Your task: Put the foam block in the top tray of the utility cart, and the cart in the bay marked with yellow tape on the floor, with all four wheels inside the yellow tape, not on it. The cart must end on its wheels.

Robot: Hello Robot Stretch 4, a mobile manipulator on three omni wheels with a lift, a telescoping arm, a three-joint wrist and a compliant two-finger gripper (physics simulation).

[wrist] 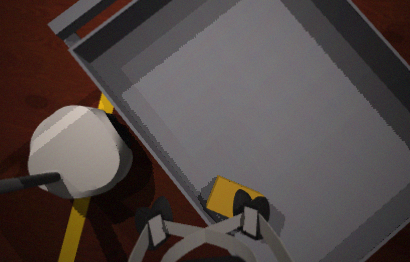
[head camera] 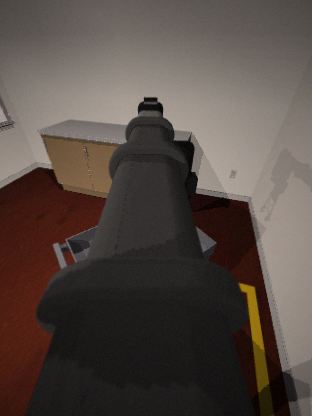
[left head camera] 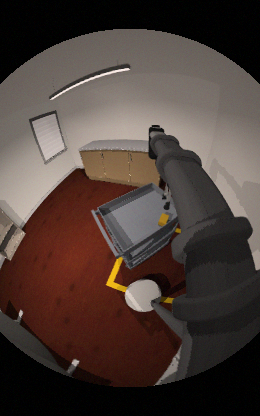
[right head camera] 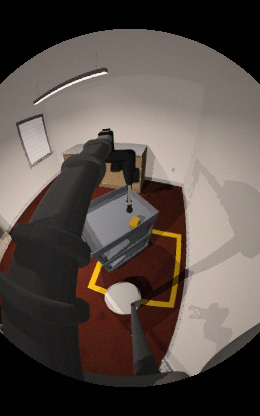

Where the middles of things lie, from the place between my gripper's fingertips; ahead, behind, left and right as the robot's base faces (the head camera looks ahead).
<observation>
My gripper is now 60 mm short of the yellow foam block (wrist: 221,198), 40 mm to the left of it and 250 mm above it.
</observation>
